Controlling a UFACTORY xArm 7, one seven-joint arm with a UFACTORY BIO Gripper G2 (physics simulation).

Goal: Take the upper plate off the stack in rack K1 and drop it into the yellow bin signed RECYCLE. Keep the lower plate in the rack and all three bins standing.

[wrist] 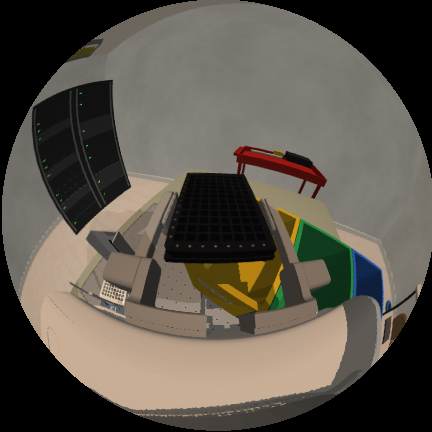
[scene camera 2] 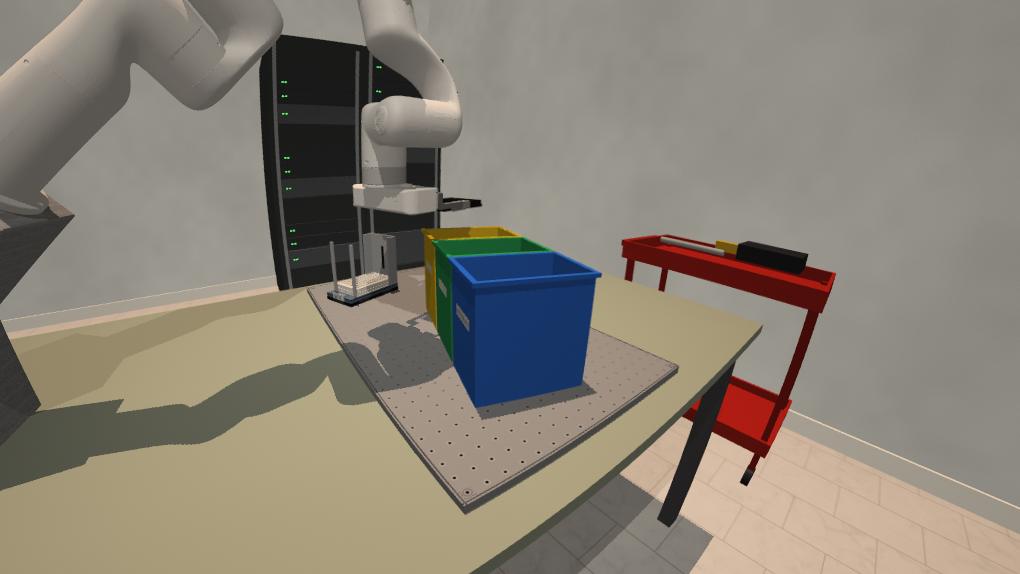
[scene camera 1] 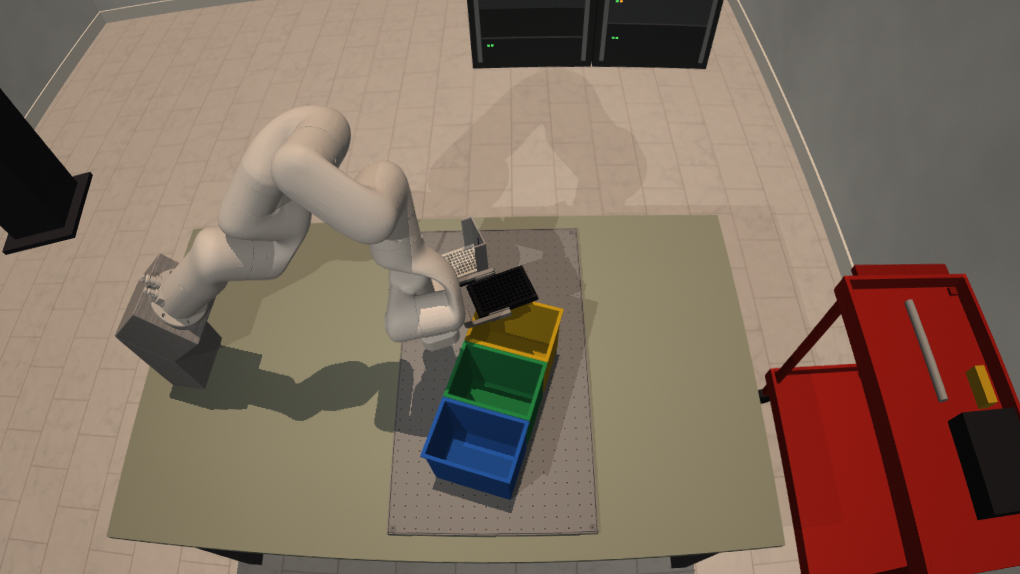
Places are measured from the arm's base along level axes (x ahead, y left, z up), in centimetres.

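Where they show: hand at its tool point: (wrist: 218,214) (scene camera 2: 441,203) (scene camera 1: 492,294); arm's base at its link origin: (scene camera 1: 178,298).
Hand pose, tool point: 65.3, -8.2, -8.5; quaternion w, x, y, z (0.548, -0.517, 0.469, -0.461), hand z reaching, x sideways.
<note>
Things, the pixels of their top centre, and the offset from my tool point, as dx, dy, dz. Level surfaces: height alone.
- black upper plate at its top centre: (wrist: 217,197) (scene camera 1: 501,290) (scene camera 2: 448,200) +2.1, +0.4, +0.5
- yellow bin at its top centre: (wrist: 251,231) (scene camera 2: 469,232) (scene camera 1: 514,324) +3.6, -4.7, -5.8
- white lower plate at its top centre: (scene camera 1: 456,263) (scene camera 2: 365,280) (wrist: 116,277) -5.8, +23.6, -20.4
- rack K1 at its top centre: (wrist: 87,260) (scene camera 1: 448,240) (scene camera 2: 359,239) -6.8, +23.3, -9.8
- green bin at its top centre: (scene camera 2: 490,245) (wrist: 326,272) (scene camera 1: 495,379) -2.8, -16.1, -5.8
- blue bin at its top centre: (scene camera 2: 521,264) (scene camera 1: 475,438) (wrist: 370,297) -9.1, -27.6, -5.8
- perforated board at its surface level: dz -23.8
My gripper (scene camera 1: 501,291) (scene camera 2: 460,204) (wrist: 220,201) is shut on the black upper plate (scene camera 1: 507,289) (scene camera 2: 473,203) (wrist: 219,215), which is roughly level and higher than the bin rims. In scene camera 1 the plate overlaps the back edge of the yellow bin (scene camera 1: 524,335) (scene camera 2: 430,292) (wrist: 220,281). In the wrist view the bin shows below the plate; its sign is not readable. The white lower plate (scene camera 1: 460,262) (scene camera 2: 362,284) (wrist: 113,291) sits in rack K1 (scene camera 1: 471,232) (scene camera 2: 389,262) (wrist: 102,243), beside the gripper in scene camera 1.
The green bin (scene camera 1: 495,380) (scene camera 2: 445,314) (wrist: 325,255) and blue bin (scene camera 1: 476,442) (scene camera 2: 527,335) (wrist: 367,270) stand upright in a row with the yellow one on the perforated board (scene camera 1: 492,517) (scene camera 2: 499,449). A red cart (scene camera 1: 848,342) (scene camera 2: 770,285) (wrist: 280,163) stands beyond the table.
</note>
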